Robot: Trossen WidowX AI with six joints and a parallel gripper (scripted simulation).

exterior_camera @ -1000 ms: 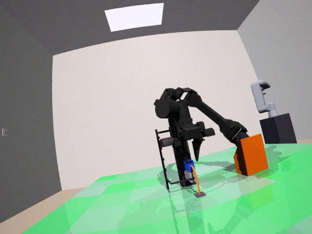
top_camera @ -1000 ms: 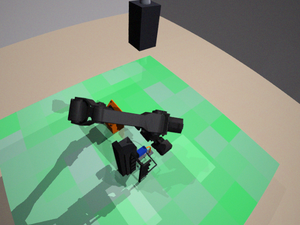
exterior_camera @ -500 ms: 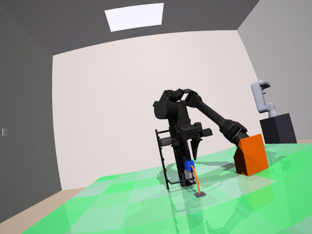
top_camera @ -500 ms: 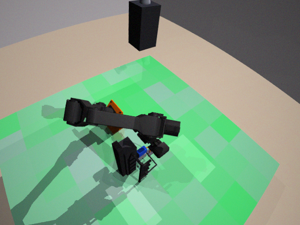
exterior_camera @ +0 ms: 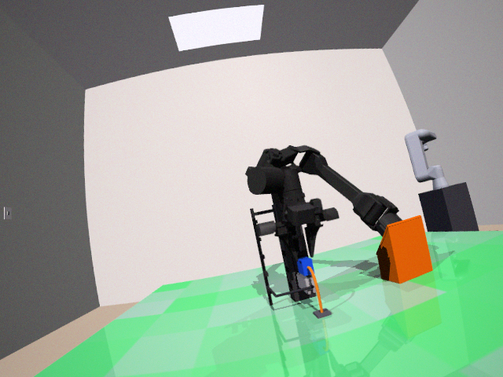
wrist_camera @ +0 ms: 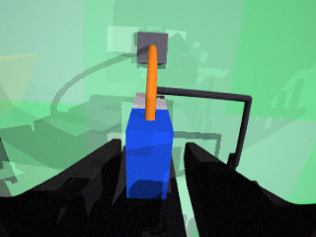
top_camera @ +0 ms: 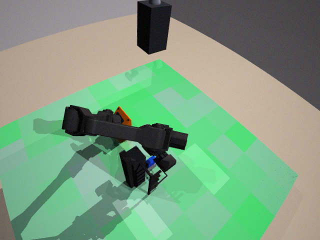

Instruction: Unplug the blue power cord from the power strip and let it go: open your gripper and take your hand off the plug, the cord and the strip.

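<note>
The blue plug is 30 mm to the right of my gripper tip and 10 mm below it. From my gripper tip the other things lie so: power strip: 100 mm to the right, 10 mm above.
</note>
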